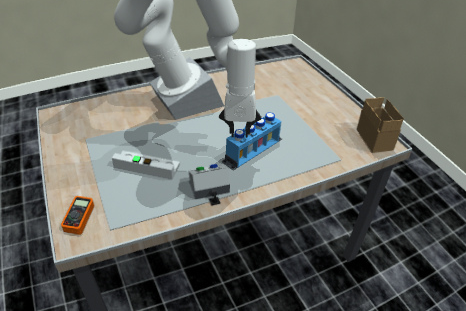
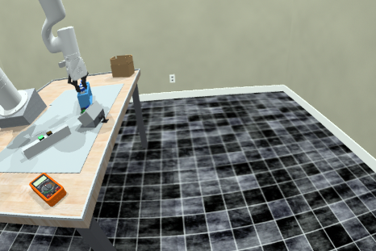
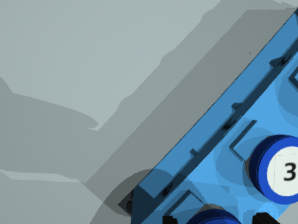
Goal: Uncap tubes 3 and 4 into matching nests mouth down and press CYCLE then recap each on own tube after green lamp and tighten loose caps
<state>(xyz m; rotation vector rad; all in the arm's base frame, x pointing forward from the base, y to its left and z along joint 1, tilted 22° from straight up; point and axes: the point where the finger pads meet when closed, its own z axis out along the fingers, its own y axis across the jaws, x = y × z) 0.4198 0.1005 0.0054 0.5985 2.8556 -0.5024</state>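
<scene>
The blue-and-white cap lies 1 cm below my hand. From my hand the other things lie so: green key 7 cm ahead, 16 cm to the right, 6 cm below; then blue key 7 cm ahead, 12 cm to the right, 6 cm below; then key housing 9 cm ahead, 14 cm to the right, 8 cm below.
</scene>
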